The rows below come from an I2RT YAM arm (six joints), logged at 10 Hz.
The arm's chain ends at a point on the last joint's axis. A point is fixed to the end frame.
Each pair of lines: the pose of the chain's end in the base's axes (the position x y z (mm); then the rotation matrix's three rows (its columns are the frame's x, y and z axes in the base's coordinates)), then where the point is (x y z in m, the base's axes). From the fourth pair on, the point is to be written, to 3 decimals.
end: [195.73 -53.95 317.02], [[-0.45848 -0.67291 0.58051], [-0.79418 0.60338 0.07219], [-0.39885 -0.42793 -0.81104]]
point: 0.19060 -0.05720 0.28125
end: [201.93 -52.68 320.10], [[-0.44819 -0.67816 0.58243], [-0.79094 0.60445 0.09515], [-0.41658 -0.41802 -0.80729]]
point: 0.19696 -0.05526 0.28425
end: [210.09 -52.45 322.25], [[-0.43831 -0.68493 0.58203], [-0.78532 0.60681 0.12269], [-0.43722 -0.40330 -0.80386]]
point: 0.20518 -0.05417 0.28634
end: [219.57 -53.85 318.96], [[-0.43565 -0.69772 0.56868], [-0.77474 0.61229 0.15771], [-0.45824 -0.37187 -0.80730]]
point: 0.214 -0.054 0.283
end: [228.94 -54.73 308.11], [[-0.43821 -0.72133 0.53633], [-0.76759 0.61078 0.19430], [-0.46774 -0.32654 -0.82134]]
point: 0.222 -0.054 0.272
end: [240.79 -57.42 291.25], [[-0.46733 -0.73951 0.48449], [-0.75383 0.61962 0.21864], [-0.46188 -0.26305 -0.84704]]
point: 0.232 -0.056 0.256
